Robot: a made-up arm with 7 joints. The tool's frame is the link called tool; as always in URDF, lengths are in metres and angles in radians. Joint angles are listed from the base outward. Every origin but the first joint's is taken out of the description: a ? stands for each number. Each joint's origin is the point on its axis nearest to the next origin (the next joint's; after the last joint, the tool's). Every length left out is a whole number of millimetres.
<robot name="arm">
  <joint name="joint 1" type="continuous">
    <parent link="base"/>
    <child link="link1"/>
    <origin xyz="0 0 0.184" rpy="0 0 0"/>
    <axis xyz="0 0 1"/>
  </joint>
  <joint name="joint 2" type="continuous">
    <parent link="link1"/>
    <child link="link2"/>
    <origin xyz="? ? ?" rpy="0 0 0"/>
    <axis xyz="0 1 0"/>
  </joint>
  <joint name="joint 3" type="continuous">
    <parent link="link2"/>
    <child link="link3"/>
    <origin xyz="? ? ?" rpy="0 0 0"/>
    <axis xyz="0 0 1"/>
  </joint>
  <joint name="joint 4" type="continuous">
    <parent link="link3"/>
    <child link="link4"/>
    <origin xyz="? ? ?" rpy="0 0 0"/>
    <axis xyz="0 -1 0"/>
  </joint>
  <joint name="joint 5" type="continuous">
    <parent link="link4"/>
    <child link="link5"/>
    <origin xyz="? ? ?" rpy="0 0 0"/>
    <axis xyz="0 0 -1"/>
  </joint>
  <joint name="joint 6" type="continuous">
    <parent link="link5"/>
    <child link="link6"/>
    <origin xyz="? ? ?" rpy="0 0 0"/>
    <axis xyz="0 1 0"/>
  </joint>
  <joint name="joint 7" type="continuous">
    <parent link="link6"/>
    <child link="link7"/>
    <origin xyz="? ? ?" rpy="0 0 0"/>
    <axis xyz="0 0 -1"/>
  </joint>
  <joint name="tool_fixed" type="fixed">
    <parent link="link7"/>
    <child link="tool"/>
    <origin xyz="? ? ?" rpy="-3.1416 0 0"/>
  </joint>
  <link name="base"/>
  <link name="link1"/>
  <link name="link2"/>
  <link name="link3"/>
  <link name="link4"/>
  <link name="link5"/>
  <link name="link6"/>
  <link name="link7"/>
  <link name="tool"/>
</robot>
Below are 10 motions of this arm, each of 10 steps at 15 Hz.
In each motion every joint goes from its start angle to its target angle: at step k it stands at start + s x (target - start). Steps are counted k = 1, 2, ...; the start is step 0. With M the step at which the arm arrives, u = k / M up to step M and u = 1 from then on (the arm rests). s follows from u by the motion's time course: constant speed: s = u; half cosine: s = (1 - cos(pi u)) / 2; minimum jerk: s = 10 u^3 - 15 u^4 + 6 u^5.
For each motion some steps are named. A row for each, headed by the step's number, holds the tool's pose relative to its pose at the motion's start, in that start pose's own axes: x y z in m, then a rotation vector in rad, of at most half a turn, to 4 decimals.
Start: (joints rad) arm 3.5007 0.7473 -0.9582 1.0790 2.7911 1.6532 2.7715
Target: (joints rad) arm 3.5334 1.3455 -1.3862 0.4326 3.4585 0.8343 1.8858
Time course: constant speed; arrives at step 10
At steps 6, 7, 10:
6: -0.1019 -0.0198 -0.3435 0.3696 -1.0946 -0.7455
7: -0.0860 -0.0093 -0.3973 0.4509 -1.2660 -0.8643
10: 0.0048 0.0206 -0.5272 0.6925 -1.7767 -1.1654

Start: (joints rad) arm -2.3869 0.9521 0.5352 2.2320 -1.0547 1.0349 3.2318
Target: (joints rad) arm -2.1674 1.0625 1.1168 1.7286 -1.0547 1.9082 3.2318
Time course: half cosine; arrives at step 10
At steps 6, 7, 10:
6: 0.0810 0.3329 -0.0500 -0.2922 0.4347 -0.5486
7: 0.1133 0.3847 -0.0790 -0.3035 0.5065 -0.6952
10: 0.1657 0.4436 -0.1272 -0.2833 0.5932 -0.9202

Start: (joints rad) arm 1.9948 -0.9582 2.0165 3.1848 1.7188 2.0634 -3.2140
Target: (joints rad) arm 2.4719 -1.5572 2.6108 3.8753 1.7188 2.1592 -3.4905
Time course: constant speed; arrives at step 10
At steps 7, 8, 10:
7: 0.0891 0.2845 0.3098 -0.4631 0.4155 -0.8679
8: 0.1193 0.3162 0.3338 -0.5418 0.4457 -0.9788
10: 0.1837 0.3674 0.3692 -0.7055 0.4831 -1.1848

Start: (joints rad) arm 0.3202 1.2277 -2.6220 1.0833 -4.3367 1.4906 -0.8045
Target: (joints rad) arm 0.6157 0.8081 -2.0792 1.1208 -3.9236 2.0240 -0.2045
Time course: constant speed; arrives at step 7
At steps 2, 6, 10:
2: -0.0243 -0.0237 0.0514 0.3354 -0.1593 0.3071
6: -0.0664 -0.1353 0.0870 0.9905 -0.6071 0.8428
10: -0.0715 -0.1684 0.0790 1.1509 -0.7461 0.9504

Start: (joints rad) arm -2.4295 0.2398 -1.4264 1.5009 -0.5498 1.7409 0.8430
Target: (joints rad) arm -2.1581 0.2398 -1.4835 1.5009 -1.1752 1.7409 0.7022
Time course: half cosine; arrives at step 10
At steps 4, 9, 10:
4: 0.0050 0.0139 -0.0293 -0.1112 0.2081 -0.0527
9: 0.0057 0.0396 -0.1017 -0.3172 0.5838 -0.1104
10: 0.0054 0.0406 -0.1050 -0.3253 0.5982 -0.1115

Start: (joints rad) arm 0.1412 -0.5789 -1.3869 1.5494 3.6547 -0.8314 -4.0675
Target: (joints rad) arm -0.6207 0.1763 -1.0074 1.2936 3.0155 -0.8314 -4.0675
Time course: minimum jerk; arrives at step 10
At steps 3, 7, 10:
3: -0.0174 -0.0178 0.0099 -0.1377 -0.1562 -0.1217
7: -0.1250 0.0144 0.0479 -0.5559 -0.9931 -0.4011
10: -0.1563 0.0387 0.0451 -0.5901 -1.2266 -0.4129

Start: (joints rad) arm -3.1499 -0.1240 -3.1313 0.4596 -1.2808 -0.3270 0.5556
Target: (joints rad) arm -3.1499 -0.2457 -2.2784 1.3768 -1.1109 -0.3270 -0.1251
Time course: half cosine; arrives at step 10
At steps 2, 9, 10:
2: 0.0416 -0.0050 -0.0018 -0.0045 0.0723 -0.1365
9: 0.3606 -0.2089 -0.2179 -0.0866 0.9988 -1.0596
10: 0.3651 -0.2148 -0.2294 -0.0919 1.0303 -1.0731

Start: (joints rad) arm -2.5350 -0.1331 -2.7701 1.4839 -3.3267 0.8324 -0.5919
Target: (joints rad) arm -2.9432 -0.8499 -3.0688 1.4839 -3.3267 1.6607 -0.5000
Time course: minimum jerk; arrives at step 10
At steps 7, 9, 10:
7: 0.4732 -0.1543 -0.1938 0.4159 0.2063 -0.1801
9: 0.5347 -0.1778 -0.2688 0.4707 0.2349 -0.2324
10: 0.5378 -0.1789 -0.2732 0.4735 0.2364 -0.2353

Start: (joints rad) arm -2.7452 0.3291 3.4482 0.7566 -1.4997 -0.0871 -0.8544
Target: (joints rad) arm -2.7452 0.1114 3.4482 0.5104 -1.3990 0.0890 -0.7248
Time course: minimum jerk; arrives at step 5
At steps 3, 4, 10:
3: 0.0523 -0.0918 0.0642 0.2981 0.1437 0.1923
4: 0.0769 -0.1280 0.0780 0.4197 0.1921 0.2525
10: 0.0827 -0.1361 0.0802 0.4475 0.2025 0.2648

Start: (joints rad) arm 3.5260 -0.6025 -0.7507 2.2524 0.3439 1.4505 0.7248
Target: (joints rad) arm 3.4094 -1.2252 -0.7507 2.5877 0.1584 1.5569 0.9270
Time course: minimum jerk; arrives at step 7
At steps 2, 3, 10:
2: 0.0042 0.0221 -0.0893 0.0807 0.0808 0.0333
3: -0.0022 0.0725 -0.2236 0.2075 0.2047 0.0907
10: -0.1027 0.3111 -0.5437 0.5902 0.5377 0.2906

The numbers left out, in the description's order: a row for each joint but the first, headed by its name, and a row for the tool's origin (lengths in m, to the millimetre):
joint 2: 0 0 0
joint 3: 0 0 0.452
joint 4: 0.042 0 0
joint 5: 0.074 0 -0.325
joint 6: 0 0 0
joint 7: 0.118 0 -0.151
tool: 0 0 0

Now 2 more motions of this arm.
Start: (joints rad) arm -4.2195 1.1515 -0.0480 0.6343 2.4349 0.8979 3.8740
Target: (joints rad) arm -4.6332 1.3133 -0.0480 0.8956 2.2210 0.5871 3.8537
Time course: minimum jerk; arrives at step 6
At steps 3, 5, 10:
3: 0.0161 0.0832 -0.0050 -0.0595 -0.0285 0.0692
5: 0.0151 0.1667 -0.0165 -0.1179 -0.0564 0.1304
10: 0.0144 0.1733 -0.0177 -0.1225 -0.0586 0.1350

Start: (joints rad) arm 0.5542 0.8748 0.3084 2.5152 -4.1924 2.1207 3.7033
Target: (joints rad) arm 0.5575 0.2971 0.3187 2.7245 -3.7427 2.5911 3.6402
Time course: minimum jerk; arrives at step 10
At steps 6, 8, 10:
6: 0.2688 0.0753 0.3279 0.4053 0.6042 -0.4613
8: 0.3816 0.0456 0.4277 0.5791 0.8533 -0.6084
10: 0.4064 0.0354 0.4471 0.6190 0.9103 -0.6388

